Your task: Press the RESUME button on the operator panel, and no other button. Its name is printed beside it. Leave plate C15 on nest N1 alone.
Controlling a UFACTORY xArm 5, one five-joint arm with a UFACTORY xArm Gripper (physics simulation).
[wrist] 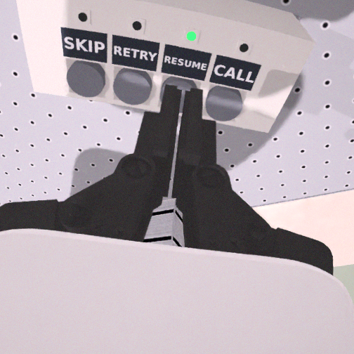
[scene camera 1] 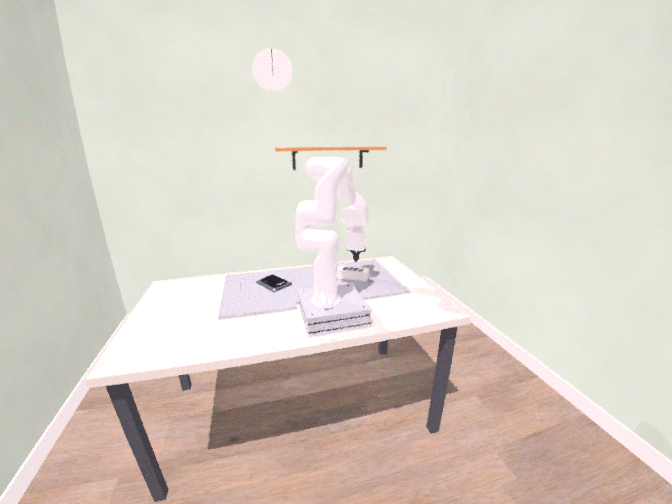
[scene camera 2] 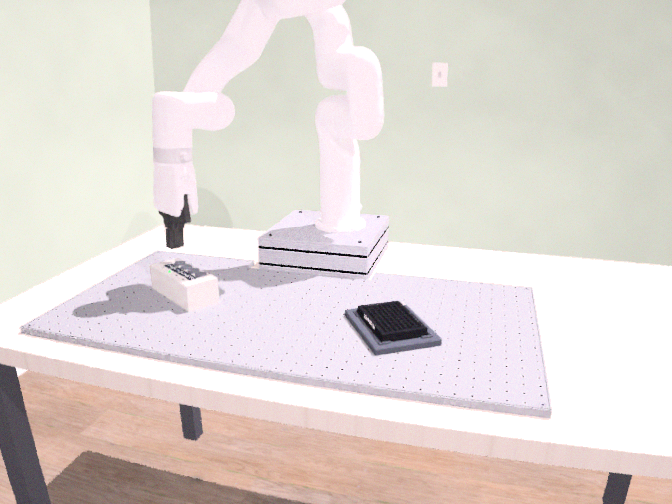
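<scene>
The operator panel (scene camera 1: 355, 275) (scene camera 2: 200, 293) (wrist: 280, 65) is a pale box with four labelled round grey buttons. The RESUME button (wrist: 172, 84) is the third from the left in the wrist view, partly hidden by the fingertips; the small lamp (wrist: 191, 36) above its label glows green. The lamps of SKIP, RETRY and CALL are dark. My gripper (scene camera 1: 356, 259) (scene camera 2: 174, 246) (wrist: 180, 112) is shut and empty, pointing down, with a gap between its tips and the panel. Plate C15 (scene camera 1: 274, 281) (scene camera 2: 393, 320), black, sits on the grey nest N1 (scene camera 2: 379, 347).
The SKIP button (wrist: 85, 78), RETRY button (wrist: 132, 86) and CALL button (wrist: 224, 103) flank RESUME. A perforated mat (scene camera 1: 244, 301) (scene camera 2: 271, 347) lies under the panel and nest on the white table (scene camera 1: 179, 336) (scene camera 2: 597, 347). The arm's base block (scene camera 1: 337, 321) (scene camera 2: 312, 257) stands behind the mat in scene camera 2.
</scene>
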